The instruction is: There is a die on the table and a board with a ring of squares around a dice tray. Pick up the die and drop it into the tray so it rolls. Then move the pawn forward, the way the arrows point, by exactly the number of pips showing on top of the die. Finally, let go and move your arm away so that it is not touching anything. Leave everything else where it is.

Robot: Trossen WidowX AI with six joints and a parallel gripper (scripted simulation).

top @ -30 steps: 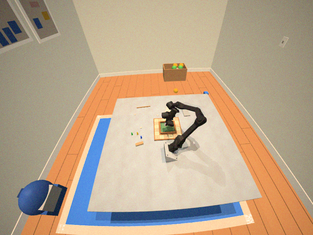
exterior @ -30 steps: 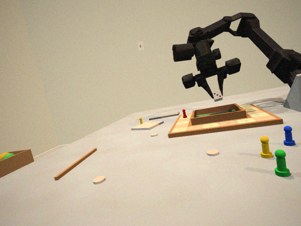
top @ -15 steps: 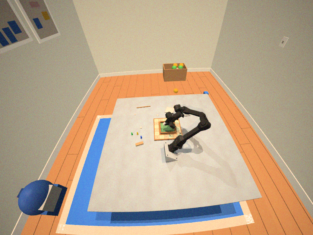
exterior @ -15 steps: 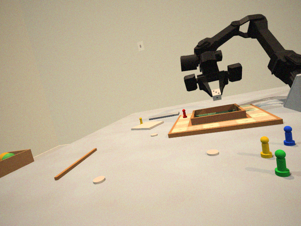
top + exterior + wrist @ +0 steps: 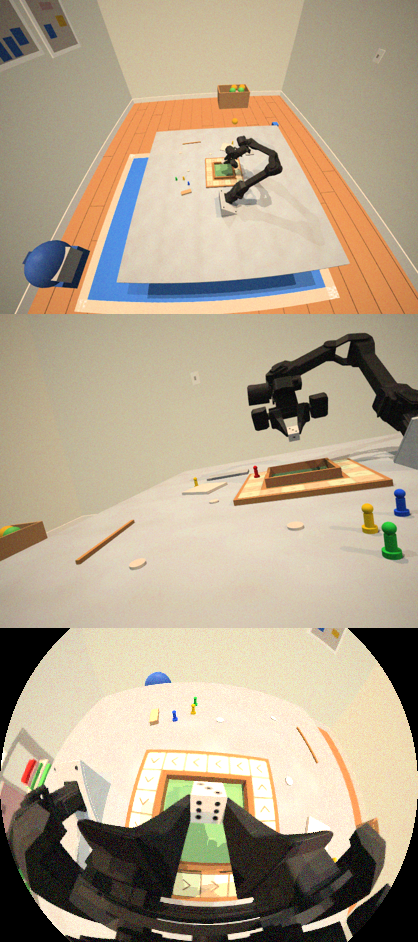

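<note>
Now: the white die right at my gripper tip. Round my gripper tip: red pawn 110 mm ahead, 90 mm below, 80 mm to the right; blue pawn 270 mm to the left, 100 mm below, 90 mm behind; flat card 270 mm ahead, 110 mm below, 80 mm to the right.
</note>
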